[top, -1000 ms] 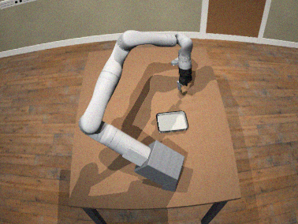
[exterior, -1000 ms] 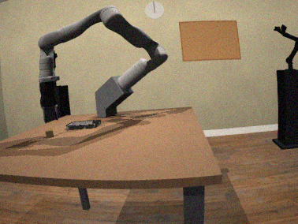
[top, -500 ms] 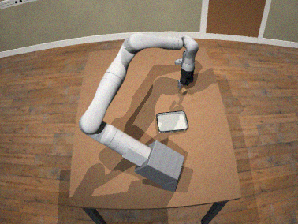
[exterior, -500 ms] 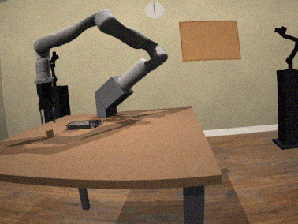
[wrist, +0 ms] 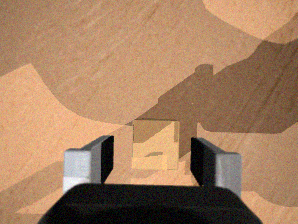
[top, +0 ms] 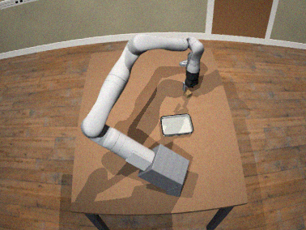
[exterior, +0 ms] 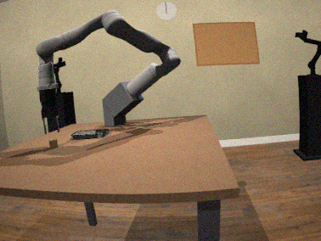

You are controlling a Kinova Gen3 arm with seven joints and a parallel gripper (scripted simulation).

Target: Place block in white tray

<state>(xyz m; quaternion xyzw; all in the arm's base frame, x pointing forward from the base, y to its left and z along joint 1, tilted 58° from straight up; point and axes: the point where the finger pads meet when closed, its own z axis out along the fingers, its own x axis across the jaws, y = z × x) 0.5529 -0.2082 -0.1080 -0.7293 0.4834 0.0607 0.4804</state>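
Right now my hand is 60 mm above the tan wooden block. The rest, counted from my hand: white tray 230 mm behind, 70 mm to the left, 60 mm below.
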